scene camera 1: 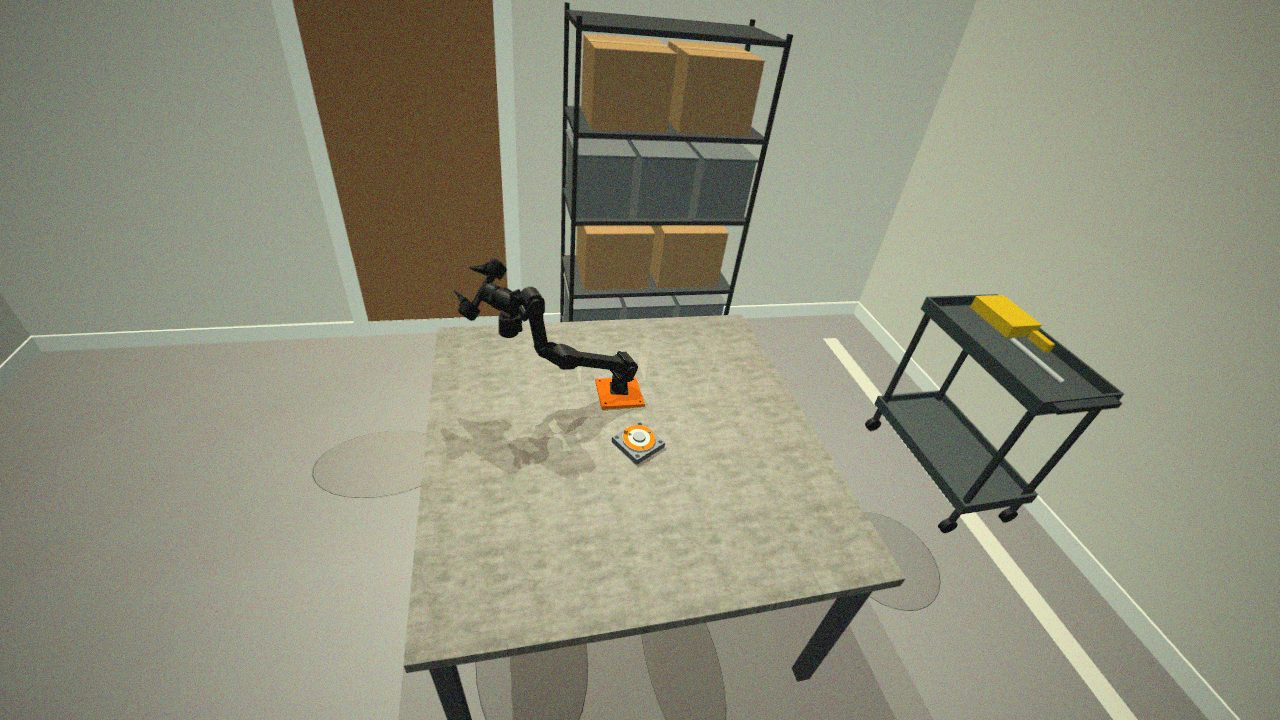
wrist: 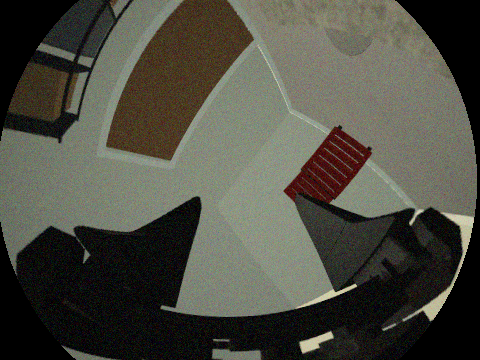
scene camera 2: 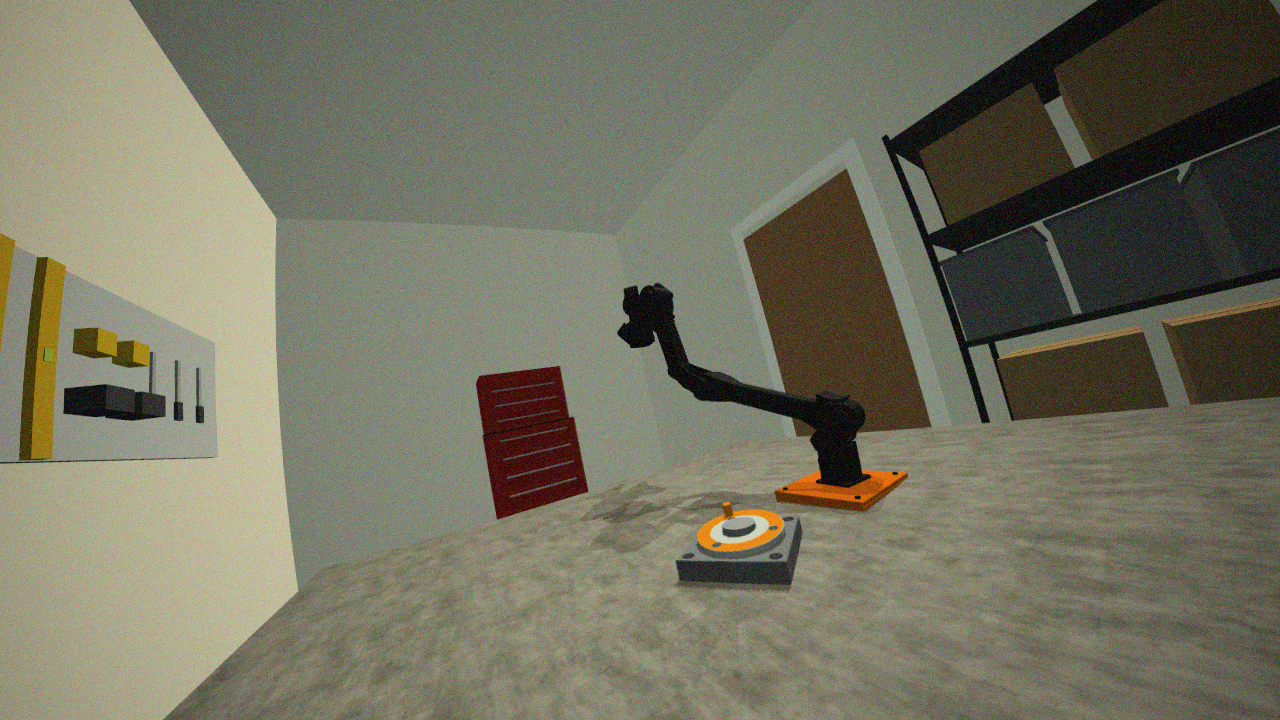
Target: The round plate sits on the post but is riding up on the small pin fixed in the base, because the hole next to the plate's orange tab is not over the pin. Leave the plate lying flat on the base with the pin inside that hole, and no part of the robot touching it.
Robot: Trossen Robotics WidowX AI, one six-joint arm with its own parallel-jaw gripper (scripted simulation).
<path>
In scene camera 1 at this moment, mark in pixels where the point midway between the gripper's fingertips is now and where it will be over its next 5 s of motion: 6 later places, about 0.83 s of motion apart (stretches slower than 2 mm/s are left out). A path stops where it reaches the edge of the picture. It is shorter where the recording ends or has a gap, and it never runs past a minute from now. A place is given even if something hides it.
My gripper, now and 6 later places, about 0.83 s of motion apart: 462, 279; 548, 185; 697, 205; 719, 371; 625, 425; 623, 432; 625, 428
</path>
